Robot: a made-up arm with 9 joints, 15 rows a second.
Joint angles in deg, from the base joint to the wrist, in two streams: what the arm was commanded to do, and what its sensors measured. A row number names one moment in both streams.
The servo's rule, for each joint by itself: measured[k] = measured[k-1] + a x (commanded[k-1-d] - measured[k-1]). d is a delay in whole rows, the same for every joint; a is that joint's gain. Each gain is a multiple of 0.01, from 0.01 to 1. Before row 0 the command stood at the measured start. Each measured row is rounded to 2 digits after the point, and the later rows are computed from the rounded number. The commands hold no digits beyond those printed.
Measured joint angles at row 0:
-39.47 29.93 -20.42 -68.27 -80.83 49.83 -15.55 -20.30 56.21
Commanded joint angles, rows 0 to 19:
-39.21 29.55 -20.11 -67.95 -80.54 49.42 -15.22 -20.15 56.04
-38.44 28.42 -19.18 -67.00 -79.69 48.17 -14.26 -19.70 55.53
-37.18 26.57 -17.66 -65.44 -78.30 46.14 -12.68 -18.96 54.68
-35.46 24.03 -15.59 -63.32 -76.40 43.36 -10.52 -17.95 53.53
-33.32 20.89 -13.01 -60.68 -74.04 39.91 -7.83 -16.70 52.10
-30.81 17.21 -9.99 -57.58 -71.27 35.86 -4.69 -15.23 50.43
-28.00 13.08 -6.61 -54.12 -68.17 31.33 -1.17 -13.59 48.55
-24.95 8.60 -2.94 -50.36 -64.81 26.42 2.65 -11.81 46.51
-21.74 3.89 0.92 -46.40 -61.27 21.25 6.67 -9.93 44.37
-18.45 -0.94 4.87 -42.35 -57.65 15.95 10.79 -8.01 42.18
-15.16 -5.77 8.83 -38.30 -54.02 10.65 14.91 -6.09 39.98
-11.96 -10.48 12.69 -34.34 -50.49 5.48 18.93 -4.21 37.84
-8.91 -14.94 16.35 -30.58 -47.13 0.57 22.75 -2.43 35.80
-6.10 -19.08 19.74 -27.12 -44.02 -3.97 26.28 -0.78 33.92
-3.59 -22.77 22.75 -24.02 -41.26 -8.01 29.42 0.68 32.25
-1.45 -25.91 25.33 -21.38 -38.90 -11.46 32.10 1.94 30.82
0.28 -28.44 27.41 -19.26 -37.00 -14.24 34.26 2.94 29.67
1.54 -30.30 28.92 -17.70 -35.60 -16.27 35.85 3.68 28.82
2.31 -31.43 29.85 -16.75 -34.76 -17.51 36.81 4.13 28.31
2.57 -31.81 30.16 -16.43 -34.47 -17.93 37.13 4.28 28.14
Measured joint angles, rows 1 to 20:
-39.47 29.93 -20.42 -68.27 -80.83 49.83 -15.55 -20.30 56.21
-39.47 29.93 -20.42 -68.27 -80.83 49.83 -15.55 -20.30 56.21
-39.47 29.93 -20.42 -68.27 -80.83 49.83 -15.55 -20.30 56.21
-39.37 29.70 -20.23 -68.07 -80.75 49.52 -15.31 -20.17 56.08
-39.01 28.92 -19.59 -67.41 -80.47 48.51 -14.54 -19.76 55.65
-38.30 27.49 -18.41 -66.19 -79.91 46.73 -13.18 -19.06 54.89
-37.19 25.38 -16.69 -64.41 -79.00 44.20 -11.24 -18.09 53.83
-35.68 22.64 -14.45 -62.10 -77.71 40.98 -8.75 -16.88 52.48
-33.78 19.33 -11.73 -59.30 -76.04 37.14 -5.79 -15.44 50.88
-31.53 15.52 -8.61 -56.09 -73.99 32.78 -2.42 -13.83 49.06
-28.96 11.30 -5.15 -52.54 -71.60 28.01 1.28 -12.07 47.07
-26.14 6.78 -1.45 -48.73 -68.91 22.94 5.21 -10.21 44.96
-23.14 2.07 2.41 -44.77 -65.98 17.70 9.28 -8.30 42.79
-20.03 -2.71 6.33 -40.76 -62.87 12.41 13.39 -6.38 40.60
-16.88 -7.45 10.21 -36.78 -59.65 7.21 17.43 -4.49 38.45
-13.77 -12.02 13.96 -32.94 -56.39 2.23 21.31 -2.70 36.38
-10.78 -16.33 17.49 -29.33 -53.17 -2.42 24.94 -1.03 34.46
-7.98 -20.26 20.70 -26.04 -50.07 -6.61 28.21 0.46 32.74
-5.43 -23.71 23.52 -23.15 -47.17 -10.25 31.05 1.75 31.24
-3.20 -26.60 25.89 -20.74 -44.53 -13.24 33.39 2.79 30.02
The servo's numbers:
d 3
a 0.39 0.61 0.61 0.62 0.26 0.75 0.73 0.87 0.78

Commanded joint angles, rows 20 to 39:
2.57 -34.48 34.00 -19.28 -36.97 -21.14 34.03 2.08 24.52
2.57 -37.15 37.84 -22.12 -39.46 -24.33 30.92 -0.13 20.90
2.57 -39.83 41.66 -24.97 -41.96 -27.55 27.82 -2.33 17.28
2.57 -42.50 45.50 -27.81 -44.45 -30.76 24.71 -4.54 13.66
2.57 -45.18 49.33 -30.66 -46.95 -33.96 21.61 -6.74 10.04
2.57 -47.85 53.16 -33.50 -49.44 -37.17 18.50 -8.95 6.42
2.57 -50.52 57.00 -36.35 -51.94 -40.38 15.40 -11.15 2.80
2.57 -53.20 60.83 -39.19 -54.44 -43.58 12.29 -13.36 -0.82
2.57 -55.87 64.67 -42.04 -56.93 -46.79 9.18 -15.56 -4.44
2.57 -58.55 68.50 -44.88 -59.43 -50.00 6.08 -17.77 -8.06
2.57 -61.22 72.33 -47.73 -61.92 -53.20 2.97 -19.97 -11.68
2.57 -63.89 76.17 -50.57 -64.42 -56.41 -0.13 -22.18 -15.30
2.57 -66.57 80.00 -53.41 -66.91 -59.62 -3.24 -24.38 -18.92
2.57 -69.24 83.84 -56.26 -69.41 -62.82 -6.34 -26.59 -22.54
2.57 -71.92 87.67 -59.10 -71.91 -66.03 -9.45 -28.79 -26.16
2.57 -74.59 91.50 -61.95 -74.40 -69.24 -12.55 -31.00 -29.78
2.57 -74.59 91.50 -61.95 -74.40 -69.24 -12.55 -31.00 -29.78
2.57 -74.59 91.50 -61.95 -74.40 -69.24 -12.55 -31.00 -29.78
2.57 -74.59 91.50 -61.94 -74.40 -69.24 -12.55 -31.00 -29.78
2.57 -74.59 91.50 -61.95 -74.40 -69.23 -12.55 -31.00 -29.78
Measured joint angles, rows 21 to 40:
-1.35 -28.86 27.74 -18.86 -42.21 -15.51 35.19 3.56 29.08
0.08 -30.43 29.03 -17.55 -40.27 -17.01 36.37 4.06 28.48
1.05 -31.27 29.72 -16.86 -38.76 -17.70 36.92 4.25 28.21
1.64 -33.23 32.33 -18.36 -38.29 -20.28 34.81 2.36 25.33
2.00 -35.62 35.69 -20.69 -38.59 -23.32 31.97 0.19 21.87
2.22 -38.19 39.33 -23.34 -39.47 -26.49 28.94 -2.00 18.29
2.36 -40.82 43.09 -26.11 -40.76 -29.69 25.85 -4.21 14.68
2.44 -43.48 46.90 -28.93 -42.37 -32.89 22.75 -6.41 11.06
2.49 -46.15 50.72 -31.76 -44.21 -36.10 19.65 -8.62 7.44
2.52 -48.82 54.55 -34.61 -46.22 -39.31 16.55 -10.82 3.82
2.54 -51.49 58.38 -37.45 -48.36 -42.51 13.44 -13.03 0.20
2.55 -54.16 62.22 -40.30 -50.59 -45.72 10.33 -15.23 -3.42
2.56 -56.84 66.05 -43.14 -52.89 -48.93 7.23 -17.44 -7.04
2.56 -59.51 69.88 -45.99 -55.24 -52.13 4.12 -19.64 -10.66
2.56 -62.18 73.72 -48.83 -57.63 -55.34 1.02 -21.85 -14.28
2.56 -64.86 77.55 -51.67 -60.04 -58.55 -2.09 -24.05 -17.90
2.56 -67.53 81.39 -54.52 -62.48 -61.75 -5.19 -26.26 -21.52
2.56 -70.21 85.22 -57.36 -64.93 -64.96 -8.30 -28.46 -25.14
2.56 -72.88 89.05 -60.21 -67.39 -68.17 -11.40 -30.67 -28.76
2.56 -73.92 90.54 -61.29 -69.21 -68.97 -12.24 -30.96 -29.56

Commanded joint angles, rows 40 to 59:
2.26 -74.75 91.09 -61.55 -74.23 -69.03 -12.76 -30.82 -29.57
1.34 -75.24 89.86 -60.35 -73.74 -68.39 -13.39 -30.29 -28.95
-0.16 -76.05 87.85 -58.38 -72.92 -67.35 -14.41 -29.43 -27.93
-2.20 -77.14 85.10 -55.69 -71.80 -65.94 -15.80 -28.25 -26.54
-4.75 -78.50 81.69 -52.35 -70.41 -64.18 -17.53 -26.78 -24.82
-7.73 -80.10 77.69 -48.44 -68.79 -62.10 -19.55 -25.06 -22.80
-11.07 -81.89 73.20 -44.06 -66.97 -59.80 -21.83 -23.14 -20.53
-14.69 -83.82 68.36 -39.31 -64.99 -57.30 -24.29 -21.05 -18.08
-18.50 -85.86 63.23 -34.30 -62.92 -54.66 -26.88 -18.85 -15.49
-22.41 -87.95 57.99 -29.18 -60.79 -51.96 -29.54 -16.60 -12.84
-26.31 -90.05 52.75 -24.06 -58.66 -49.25 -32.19 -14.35 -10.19
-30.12 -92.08 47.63 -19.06 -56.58 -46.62 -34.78 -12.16 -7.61
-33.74 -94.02 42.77 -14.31 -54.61 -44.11 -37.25 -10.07 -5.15
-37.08 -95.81 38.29 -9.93 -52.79 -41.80 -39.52 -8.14 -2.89
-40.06 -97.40 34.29 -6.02 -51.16 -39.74 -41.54 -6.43 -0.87
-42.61 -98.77 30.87 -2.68 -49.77 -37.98 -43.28 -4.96 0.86
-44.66 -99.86 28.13 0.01 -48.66 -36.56 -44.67 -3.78 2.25
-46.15 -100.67 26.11 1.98 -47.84 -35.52 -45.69 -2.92 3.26
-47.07 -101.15 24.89 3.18 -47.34 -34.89 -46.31 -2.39 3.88
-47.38 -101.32 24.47 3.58 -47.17 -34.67 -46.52 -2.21 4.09
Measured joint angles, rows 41 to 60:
2.56 -74.33 91.13 -61.70 -70.56 -69.17 -12.47 -30.99 -29.73
2.56 -74.49 91.36 -61.85 -71.56 -69.22 -12.53 -31.00 -29.77
2.56 -74.55 91.45 -61.91 -72.30 -69.23 -12.54 -31.00 -29.78
2.44 -74.67 91.23 -61.69 -72.80 -69.08 -12.70 -30.84 -29.62
2.01 -75.02 90.39 -60.86 -73.04 -68.56 -13.20 -30.36 -29.10
1.16 -75.65 88.84 -59.32 -73.01 -67.65 -14.08 -29.55 -28.19
-0.15 -76.56 86.56 -57.07 -72.70 -66.37 -15.34 -28.42 -26.90
-1.94 -77.74 83.59 -54.14 -72.10 -64.73 -16.94 -26.99 -25.28
-4.20 -79.18 79.99 -50.61 -71.24 -62.76 -18.85 -25.31 -23.35
-6.88 -80.83 75.85 -46.55 -70.13 -60.54 -21.03 -23.42 -21.15
-9.93 -82.65 71.28 -42.06 -68.79 -58.11 -23.41 -21.36 -18.76
-13.27 -84.61 66.37 -37.25 -67.26 -55.52 -25.94 -19.18 -16.21
-16.83 -86.65 61.26 -32.25 -65.58 -52.85 -28.57 -16.94 -13.58
-20.53 -88.72 56.07 -27.17 -63.78 -50.15 -31.21 -14.69 -10.94
-24.27 -90.77 50.92 -22.14 -61.91 -47.50 -33.82 -12.49 -8.34
-27.96 -92.75 45.95 -17.29 -60.01 -44.96 -36.32 -10.38 -5.85
-31.52 -94.62 41.28 -12.73 -58.13 -42.59 -38.66 -8.43 -3.54
-34.85 -96.32 37.02 -8.57 -56.32 -40.45 -40.76 -6.69 -1.46
-37.88 -97.81 33.27 -4.92 -54.62 -38.60 -42.60 -5.18 0.35
-40.52 -99.06 30.13 -1.86 -53.07 -37.07 -44.11 -3.96 1.83

